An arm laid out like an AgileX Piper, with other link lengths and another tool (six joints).
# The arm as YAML. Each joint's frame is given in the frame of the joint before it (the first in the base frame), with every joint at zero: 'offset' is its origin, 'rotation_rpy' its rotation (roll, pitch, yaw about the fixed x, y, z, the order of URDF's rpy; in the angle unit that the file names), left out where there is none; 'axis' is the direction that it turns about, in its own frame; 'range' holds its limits. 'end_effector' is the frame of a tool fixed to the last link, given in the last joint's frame.
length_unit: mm
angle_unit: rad
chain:
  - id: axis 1
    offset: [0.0, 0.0, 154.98]
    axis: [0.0, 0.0, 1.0]
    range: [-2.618, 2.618]
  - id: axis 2
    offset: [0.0, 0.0, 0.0]
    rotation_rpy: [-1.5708, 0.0, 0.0]
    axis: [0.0, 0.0, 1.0]
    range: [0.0, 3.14]
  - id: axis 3
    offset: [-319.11, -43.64, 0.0]
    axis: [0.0, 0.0, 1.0]
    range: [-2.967, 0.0]
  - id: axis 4
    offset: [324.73, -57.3, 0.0]
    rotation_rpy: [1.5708, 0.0, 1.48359]
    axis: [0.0, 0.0, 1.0]
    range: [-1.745, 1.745]
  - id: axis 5
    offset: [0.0, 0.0, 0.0]
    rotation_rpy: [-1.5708, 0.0, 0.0]
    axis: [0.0, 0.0, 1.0]
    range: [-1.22, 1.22]
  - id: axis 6
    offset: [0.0, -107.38, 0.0]
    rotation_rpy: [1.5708, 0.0, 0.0]
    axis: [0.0, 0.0, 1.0]
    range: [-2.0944, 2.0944]
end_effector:
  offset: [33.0, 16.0, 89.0]
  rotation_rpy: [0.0, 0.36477, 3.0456]
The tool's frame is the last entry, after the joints.
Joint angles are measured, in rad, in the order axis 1, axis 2, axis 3, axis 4, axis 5, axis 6. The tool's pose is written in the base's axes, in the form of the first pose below.
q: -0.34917 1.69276 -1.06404 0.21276 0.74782 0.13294
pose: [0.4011 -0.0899 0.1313 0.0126 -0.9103 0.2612 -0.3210]
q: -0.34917 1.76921 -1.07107 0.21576 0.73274 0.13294
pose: [0.4035 -0.0908 0.1026 0.0140 -0.9174 0.2665 -0.2951]
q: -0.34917 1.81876 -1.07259 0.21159 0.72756 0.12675
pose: [0.4015 -0.0910 0.0826 0.0139 -0.9243 0.2647 -0.2748]
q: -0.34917 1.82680 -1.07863 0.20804 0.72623 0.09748
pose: [0.4021 -0.0927 0.0807 0.0139 -0.9282 0.2493 -0.2758]
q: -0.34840 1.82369 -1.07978 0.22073 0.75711 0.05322
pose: [0.3970 -0.0889 0.0824 0.0233 -0.9353 0.2319 -0.2664]
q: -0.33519 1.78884 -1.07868 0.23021 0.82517 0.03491
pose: [0.3881 -0.0773 0.0967 0.0364 -0.9422 0.2176 -0.2523]
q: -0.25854 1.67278 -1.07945 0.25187 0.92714 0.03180
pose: [0.3796 -0.0378 0.1435 0.0618 -0.9469 0.1782 -0.2603]
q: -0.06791 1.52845 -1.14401 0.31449 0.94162 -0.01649
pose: [0.3930 0.0433 0.2234 0.1140 -0.9275 0.0701 -0.3491]
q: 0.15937 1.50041 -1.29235 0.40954 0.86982 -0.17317
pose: [0.4132 0.1455 0.2999 0.1897 -0.8660 -0.0872 -0.4544]
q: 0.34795 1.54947 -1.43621 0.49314 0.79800 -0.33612
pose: [0.4167 0.2387 0.3481 0.2526 -0.7910 -0.2132 -0.5149]
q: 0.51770 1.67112 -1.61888 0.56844 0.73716 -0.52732
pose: [0.4177 0.3337 0.3771 0.3014 -0.7030 -0.3293 -0.5537]
